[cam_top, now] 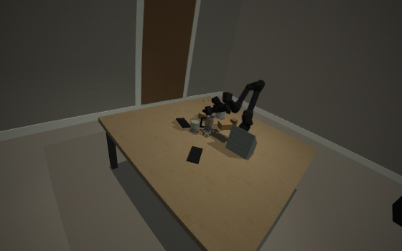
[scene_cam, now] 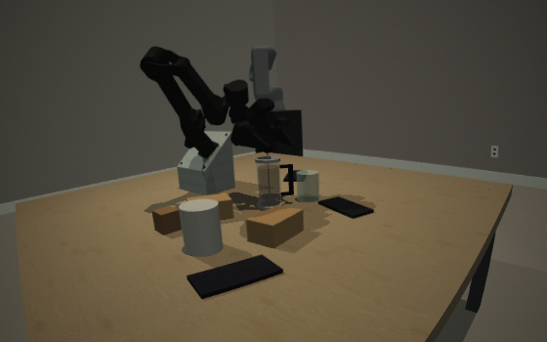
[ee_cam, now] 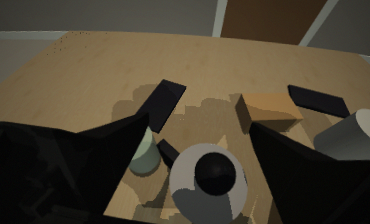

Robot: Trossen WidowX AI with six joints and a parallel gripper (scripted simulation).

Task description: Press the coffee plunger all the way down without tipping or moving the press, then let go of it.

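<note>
My gripper tip is 9 cm above the glass coffee press and 3 cm past it. From my gripper tip the other things lie so: pale green cup (12 cm below, 9 cm to the left); white cylinder (29 cm to the right, 12 cm below, 9 cm ahead).
</note>
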